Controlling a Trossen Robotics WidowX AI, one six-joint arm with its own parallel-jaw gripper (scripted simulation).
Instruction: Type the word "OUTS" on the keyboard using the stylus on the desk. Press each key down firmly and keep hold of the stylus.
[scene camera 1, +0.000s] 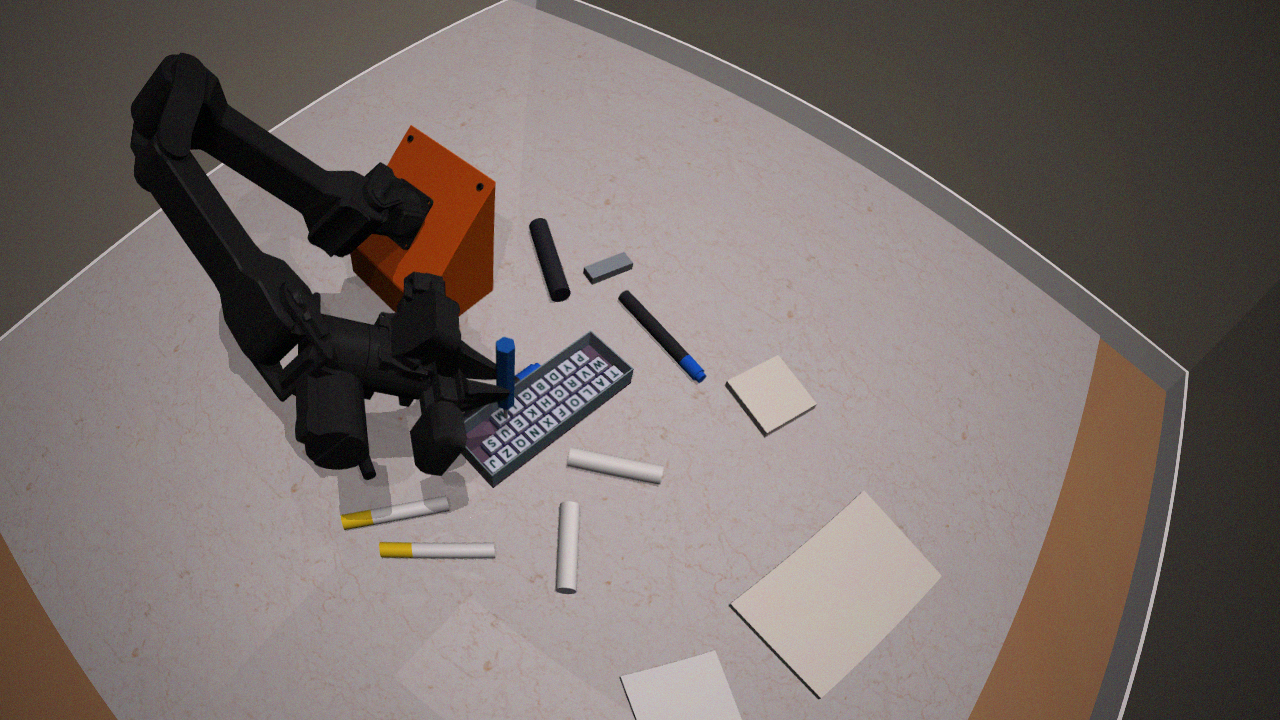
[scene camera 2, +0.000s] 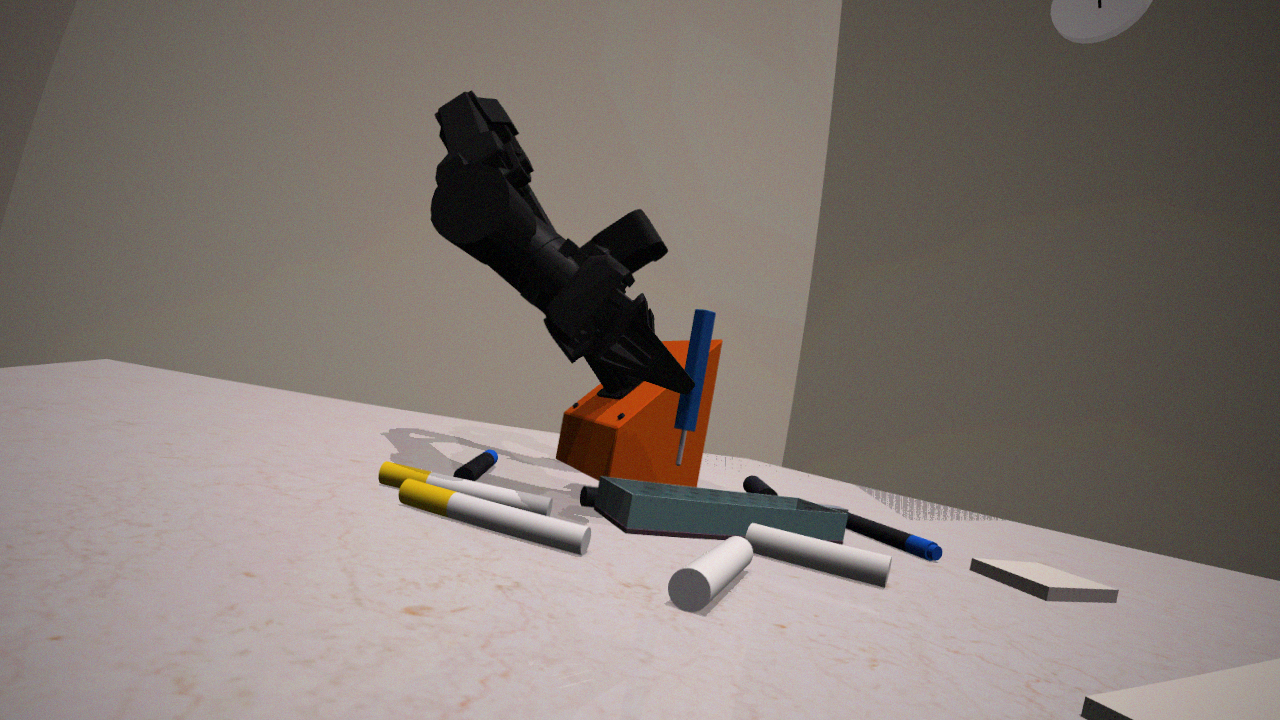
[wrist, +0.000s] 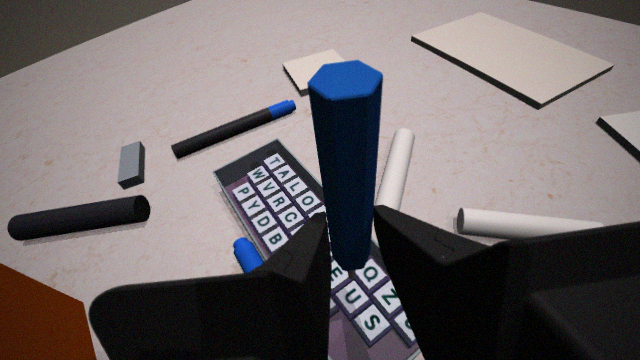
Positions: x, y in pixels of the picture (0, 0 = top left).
Labels:
My gripper shows in scene camera 1, in scene camera 2 (691, 390) and in the wrist view. A blue stylus shows in scene camera 1, in scene camera 2 (702, 329) and in the wrist view. One and the same spot on my gripper: (scene camera 1: 465, 363) is (wrist: 317, 294). The same spot on the blue stylus: (wrist: 345, 97) is (scene camera 1: 496, 345).

